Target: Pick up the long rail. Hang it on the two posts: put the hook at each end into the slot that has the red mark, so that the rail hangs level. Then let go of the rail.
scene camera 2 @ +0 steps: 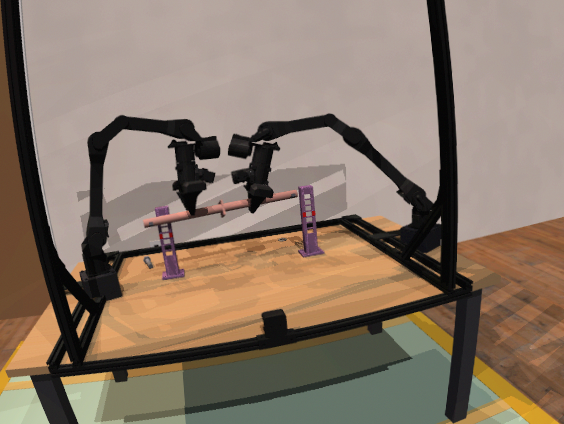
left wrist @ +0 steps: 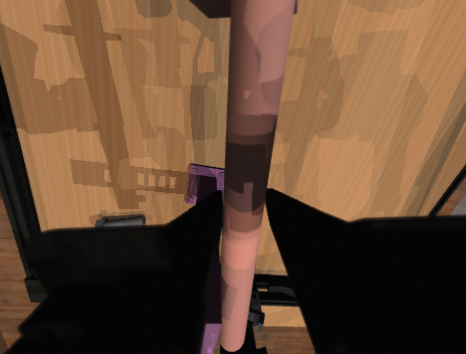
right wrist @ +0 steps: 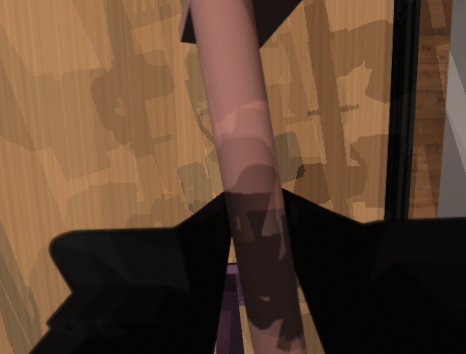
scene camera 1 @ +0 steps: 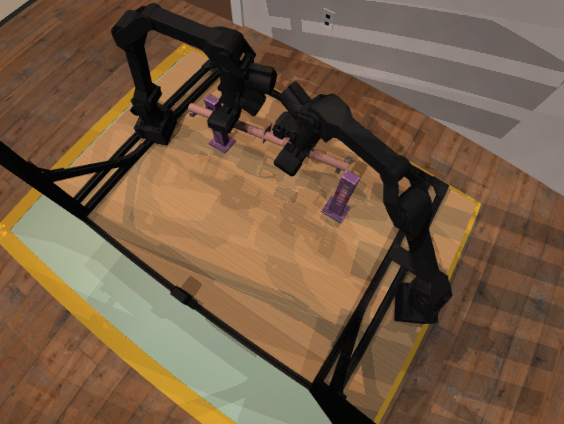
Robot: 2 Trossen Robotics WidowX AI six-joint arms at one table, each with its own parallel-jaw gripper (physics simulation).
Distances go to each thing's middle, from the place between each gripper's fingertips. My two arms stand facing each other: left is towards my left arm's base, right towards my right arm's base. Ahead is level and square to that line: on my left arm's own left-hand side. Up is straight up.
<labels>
I see the pink rail point(scene camera 2: 221, 208) 1 cm ahead of my left hand and 9 cm to the right of it.
I see my right gripper 9 cm to the right of the pink rail, 3 cm past it and 2 cm below it.
</labels>
